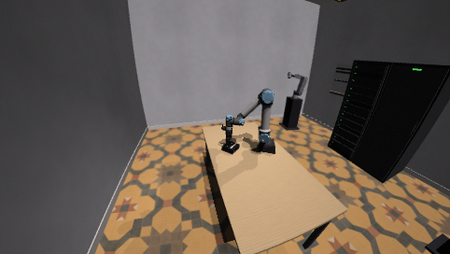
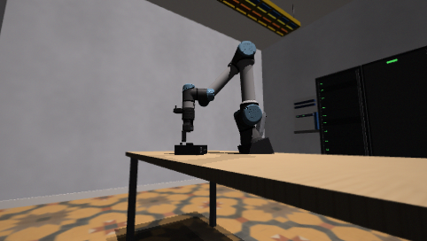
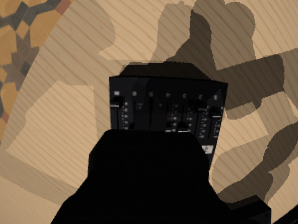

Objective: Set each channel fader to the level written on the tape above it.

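My hand is 30 mm short of the master fader cap, 40 mm to the right of it and 30 mm above it.
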